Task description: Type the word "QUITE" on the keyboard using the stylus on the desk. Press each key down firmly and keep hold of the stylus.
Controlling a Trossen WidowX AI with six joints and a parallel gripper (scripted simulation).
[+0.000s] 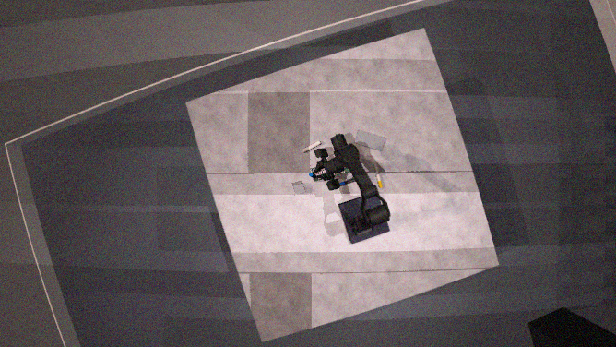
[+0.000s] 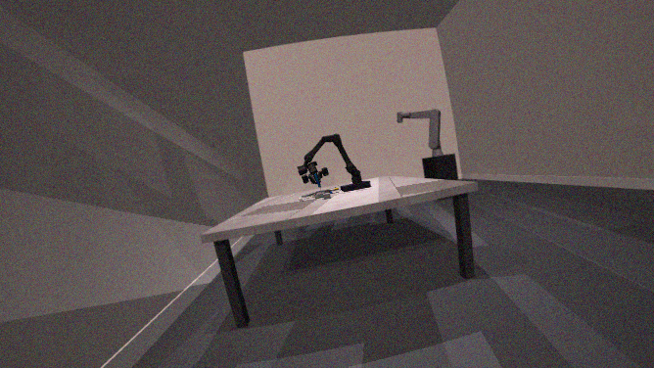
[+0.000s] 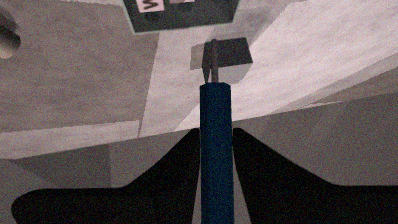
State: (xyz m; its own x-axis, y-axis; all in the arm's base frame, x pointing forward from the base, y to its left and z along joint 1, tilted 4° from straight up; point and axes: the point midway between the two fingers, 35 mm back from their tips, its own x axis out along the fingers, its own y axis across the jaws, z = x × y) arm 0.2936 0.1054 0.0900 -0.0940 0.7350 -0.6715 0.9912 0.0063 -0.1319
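The grey stylus tip is 5 cm below my gripper tip, 1 cm to the right of it and 1 cm behind it. From my gripper tip the other things lie so: small grey block 9 cm to the left, 9 cm below, 3 cm behind; then pale cylinder 14 cm ahead, 9 cm below, 4 cm to the right; then blue stylus 1 cm below.
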